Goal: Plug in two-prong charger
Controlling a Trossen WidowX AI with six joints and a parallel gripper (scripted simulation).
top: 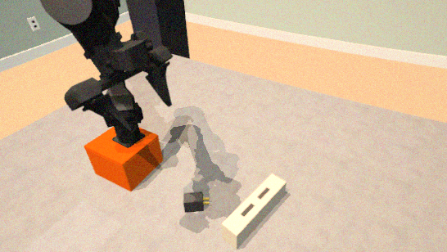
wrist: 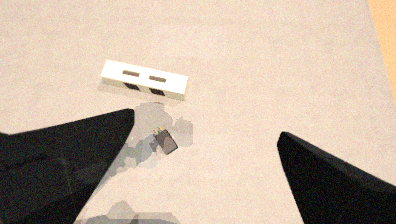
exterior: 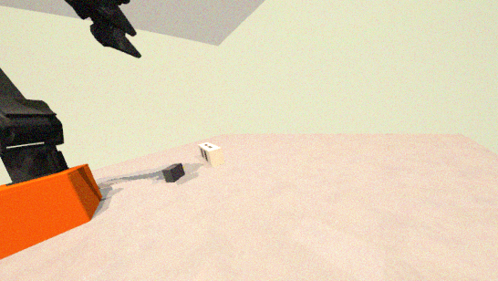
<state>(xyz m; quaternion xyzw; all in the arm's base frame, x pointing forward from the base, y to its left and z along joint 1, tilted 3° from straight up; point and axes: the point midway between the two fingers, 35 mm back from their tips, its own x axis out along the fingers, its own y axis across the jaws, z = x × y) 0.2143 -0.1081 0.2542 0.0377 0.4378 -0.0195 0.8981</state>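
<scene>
My gripper tip is 31 cm above the black two-prong charger, 8 cm to the right of it and 2 cm short of it.
</scene>
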